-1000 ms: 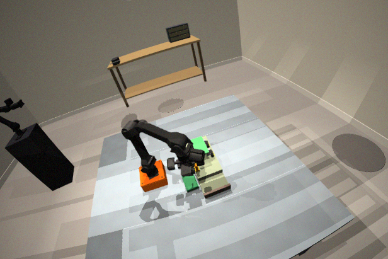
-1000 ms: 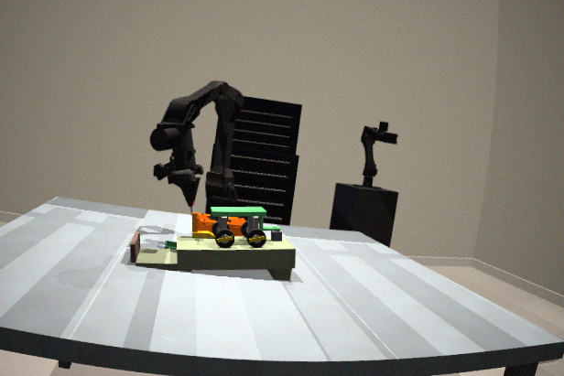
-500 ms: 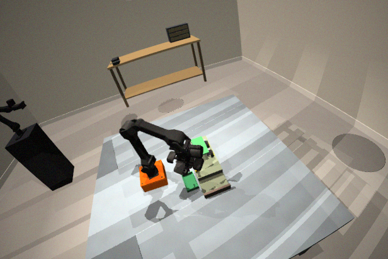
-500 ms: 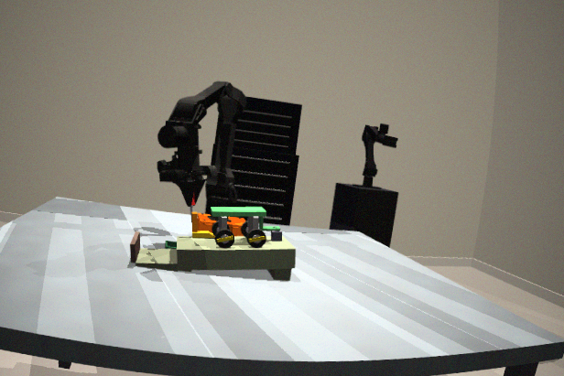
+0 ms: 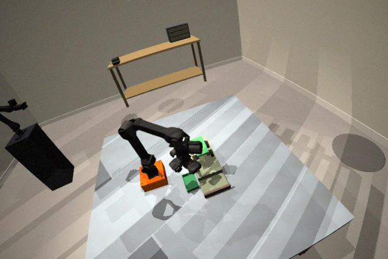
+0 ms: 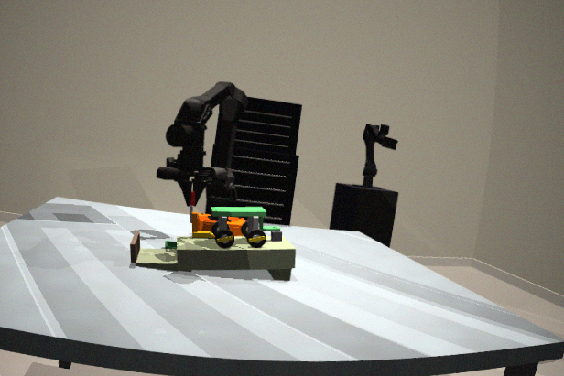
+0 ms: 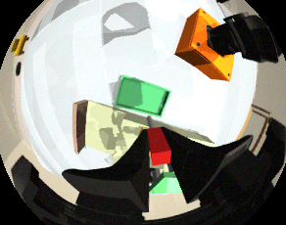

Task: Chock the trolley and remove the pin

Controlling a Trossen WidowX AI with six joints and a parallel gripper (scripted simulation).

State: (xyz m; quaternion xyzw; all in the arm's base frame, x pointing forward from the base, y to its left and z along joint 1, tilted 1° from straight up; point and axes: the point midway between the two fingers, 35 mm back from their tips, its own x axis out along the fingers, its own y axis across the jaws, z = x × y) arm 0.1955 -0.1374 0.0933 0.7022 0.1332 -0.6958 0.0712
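Right now the red-headed stop pin is right at my gripper tip. From my gripper tip the other things lie so: green-topped trolley: 12 cm ahead, 10 cm to the left, 2 cm below; then yellow chock: 5 cm below, 5 cm ahead, 3 cm to the left; then green tray: 14 cm below, 2 cm behind.
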